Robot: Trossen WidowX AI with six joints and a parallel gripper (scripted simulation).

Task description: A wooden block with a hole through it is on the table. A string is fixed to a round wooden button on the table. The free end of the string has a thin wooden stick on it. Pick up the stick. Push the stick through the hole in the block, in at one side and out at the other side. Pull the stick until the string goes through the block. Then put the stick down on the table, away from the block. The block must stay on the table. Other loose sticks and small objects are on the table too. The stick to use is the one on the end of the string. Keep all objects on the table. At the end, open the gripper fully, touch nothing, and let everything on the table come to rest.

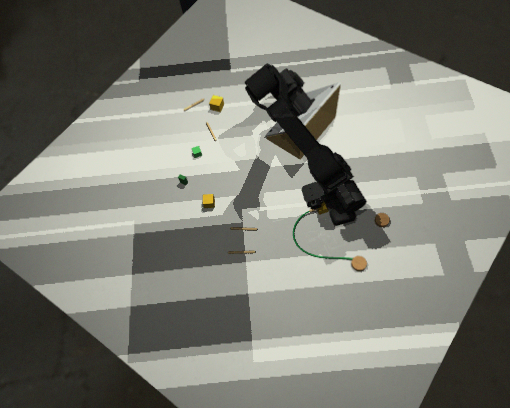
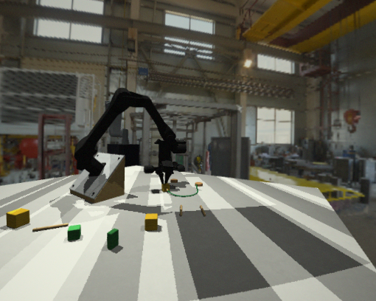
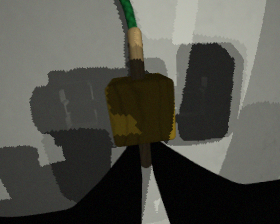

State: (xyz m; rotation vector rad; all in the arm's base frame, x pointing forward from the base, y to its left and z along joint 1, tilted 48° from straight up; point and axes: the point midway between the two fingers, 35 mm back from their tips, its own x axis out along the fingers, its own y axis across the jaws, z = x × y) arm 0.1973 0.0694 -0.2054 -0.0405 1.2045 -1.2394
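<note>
The thin wooden stick is 30 mm to the right of my gripper tip and 30 mm ahead of it. Round my gripper tip: yellow-brown block (490 mm to the right, 150 mm behind, 10 mm above); then green cube (450 mm to the right, 30 mm ahead); then round wooden button (140 mm to the left, 120 mm ahead).
</note>
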